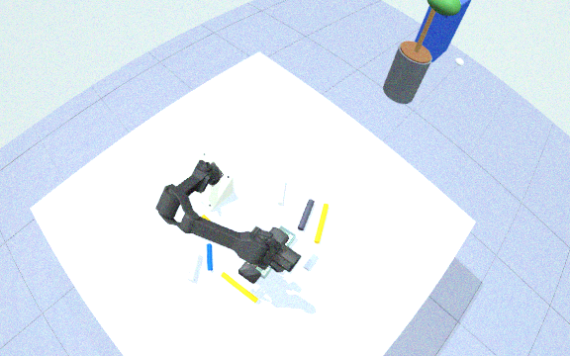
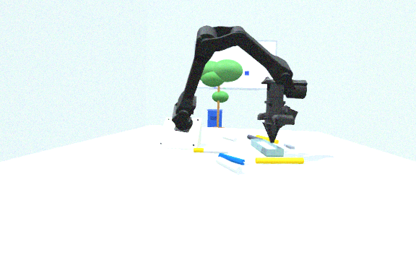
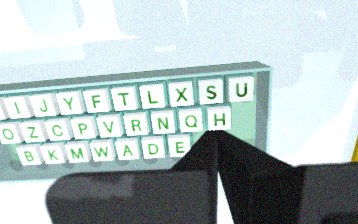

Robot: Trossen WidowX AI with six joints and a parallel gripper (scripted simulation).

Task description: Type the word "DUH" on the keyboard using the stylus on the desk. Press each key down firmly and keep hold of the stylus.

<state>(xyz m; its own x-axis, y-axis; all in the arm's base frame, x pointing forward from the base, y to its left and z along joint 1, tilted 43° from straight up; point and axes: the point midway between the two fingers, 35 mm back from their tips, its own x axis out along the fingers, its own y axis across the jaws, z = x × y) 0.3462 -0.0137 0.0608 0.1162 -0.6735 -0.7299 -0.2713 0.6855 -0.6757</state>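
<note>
The blue stylus lies 14 cm to the right of my gripper tip, 10 cm behind it and 3 cm below it. From my gripper tip the other things lie so: dark grey rod: 24 cm to the left, 5 cm behind, 3 cm below; then yellow bar: 26 cm to the left, 3 cm below; then yellow-tipped white pen: 22 cm behind, 5 cm to the right, 3 cm below.
</note>
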